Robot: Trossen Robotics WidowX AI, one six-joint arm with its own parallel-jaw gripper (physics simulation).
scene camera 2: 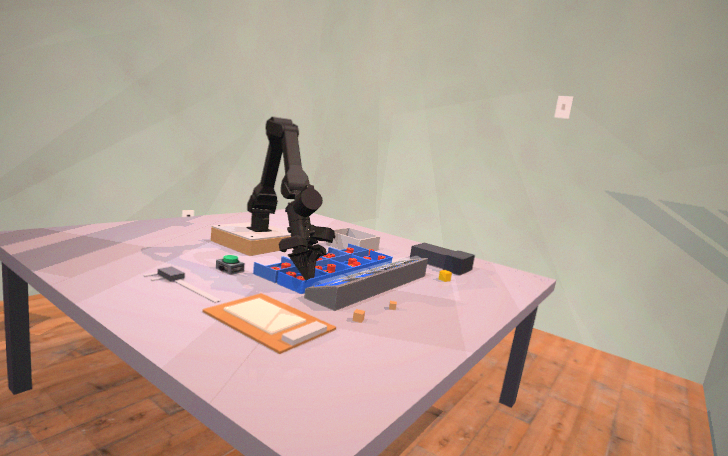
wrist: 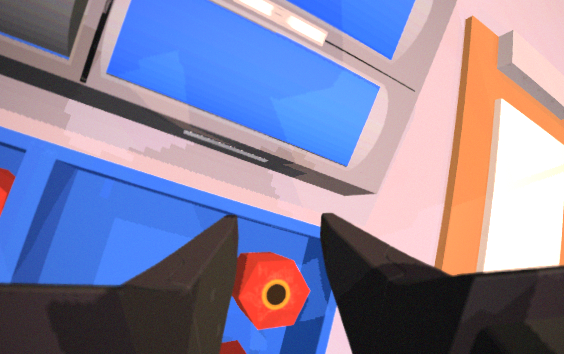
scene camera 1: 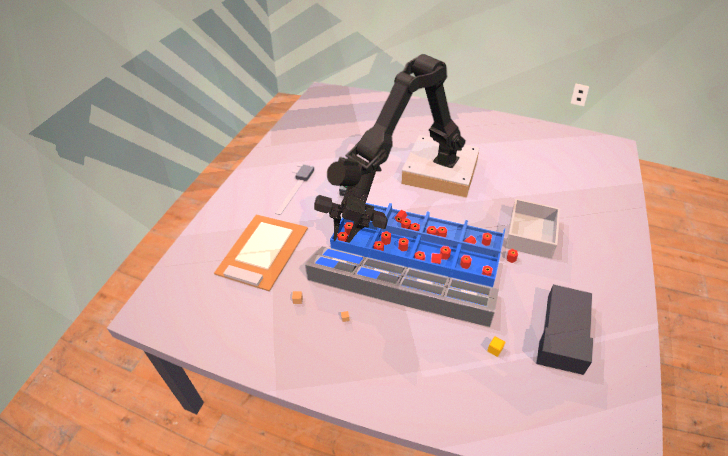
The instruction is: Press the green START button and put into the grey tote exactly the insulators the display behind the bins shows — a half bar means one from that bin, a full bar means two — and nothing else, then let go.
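Note:
My gripper [scene camera 1: 344, 237] [scene camera 2: 307, 276] [wrist: 279, 225] is partly open, its fingers down around a red insulator [scene camera 1: 342, 236] [wrist: 260, 270] in the front left bin. In the wrist view the left finger overlaps its edge; a gap shows at the right finger. Another insulator [scene camera 1: 349, 226] [wrist: 233, 348] is behind it. The blue bins [scene camera 1: 389, 257] [wrist: 125, 187] hold more insulators. The display [scene camera 1: 400, 293] [scene camera 2: 376, 287] shows a full bar at the back left, half bars at the front left and front second column. The green button [scene camera 2: 230, 258] is largely hidden in scene camera 1. The grey tote [scene camera 1: 529, 244] [scene camera 2: 367, 243] looks empty.
A loose red insulator [scene camera 1: 512, 255] stands between bins and tote. A dark block [scene camera 1: 566, 327] [scene camera 2: 441, 258] is at the right, a yellow cube [scene camera 1: 496, 346] [scene camera 2: 444, 275] near it. Two orange cubes lie before the display. A clipboard [scene camera 1: 225, 271] [scene camera 2: 214, 311] lies left.

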